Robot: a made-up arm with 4 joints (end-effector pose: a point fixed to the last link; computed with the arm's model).
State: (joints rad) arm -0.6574 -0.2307 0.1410 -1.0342
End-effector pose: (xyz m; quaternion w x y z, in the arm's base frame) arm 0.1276 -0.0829 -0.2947 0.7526 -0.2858 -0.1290 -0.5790
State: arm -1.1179 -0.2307 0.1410 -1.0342
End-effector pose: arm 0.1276 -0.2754 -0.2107 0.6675 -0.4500 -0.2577 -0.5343
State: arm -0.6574 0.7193 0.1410 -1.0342
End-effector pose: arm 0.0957 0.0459 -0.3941 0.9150 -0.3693 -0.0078 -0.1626
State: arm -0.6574 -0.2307 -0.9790 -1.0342
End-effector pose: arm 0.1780 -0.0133 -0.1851 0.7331 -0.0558 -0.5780 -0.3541
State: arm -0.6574 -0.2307 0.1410 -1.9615
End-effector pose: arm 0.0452 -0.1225 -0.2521 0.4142 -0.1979 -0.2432 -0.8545
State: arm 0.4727 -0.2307 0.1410 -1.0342
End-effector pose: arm 0.1276 0.3741 -0.1101 0.7887 0.1616 0.2011 -0.5581
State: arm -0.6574 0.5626 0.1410 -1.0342
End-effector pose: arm 0.1115 0.0273 -0.3797 0.9017 -0.3609 -0.0287 -0.2364
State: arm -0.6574 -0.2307 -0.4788 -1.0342
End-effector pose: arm 0.1735 -0.0520 -0.2370 0.7716 -0.1652 -0.3919 -0.4731
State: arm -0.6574 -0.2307 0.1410 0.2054
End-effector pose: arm 0.1129 0.0239 -0.3692 0.9490 -0.3076 0.0610 -0.0341
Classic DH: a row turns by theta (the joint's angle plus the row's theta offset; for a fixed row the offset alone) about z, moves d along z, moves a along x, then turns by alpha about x. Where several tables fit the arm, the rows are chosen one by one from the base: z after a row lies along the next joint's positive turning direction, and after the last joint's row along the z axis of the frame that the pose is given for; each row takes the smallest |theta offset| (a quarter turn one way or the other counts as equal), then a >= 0, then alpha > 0; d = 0 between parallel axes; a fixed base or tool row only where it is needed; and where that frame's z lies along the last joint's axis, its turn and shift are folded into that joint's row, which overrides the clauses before.
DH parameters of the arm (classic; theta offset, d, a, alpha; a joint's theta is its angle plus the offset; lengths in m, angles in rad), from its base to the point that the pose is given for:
base (fixed): 1.5708 0.158 0 1.5708
joint 1: 0 -0.0466 0.2613 -1.5708
joint 2: -1.5708 -0.3031 0.1039 -1.5708
joint 3: 0 0.0213 -0.0173 1.5708
joint 4: 0.761 0 0.1128 0
tool (fixed): -0.761 -0.094 0 0

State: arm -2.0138 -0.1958 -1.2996 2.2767
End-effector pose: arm 0.1165 -0.5219 0.1150 0.2677 0.6458 -0.4743 -0.5350
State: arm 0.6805 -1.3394 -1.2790 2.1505
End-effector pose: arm 0.0353 0.3768 -0.1184 0.8912 -0.3080 -0.0082 0.3329
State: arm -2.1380 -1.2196 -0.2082 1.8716
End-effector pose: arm 0.0285 -0.5028 0.1486 0.3621 -0.8760 0.2780 0.1555
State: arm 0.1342 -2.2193 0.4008 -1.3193
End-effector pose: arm -0.1614 0.2281 -0.2352 0.1986 -0.0734 -0.2433 0.9466
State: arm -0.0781 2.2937 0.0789 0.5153
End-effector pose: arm -0.2175 0.2279 -0.2591 0.1641 -0.0371 0.0633 0.9837
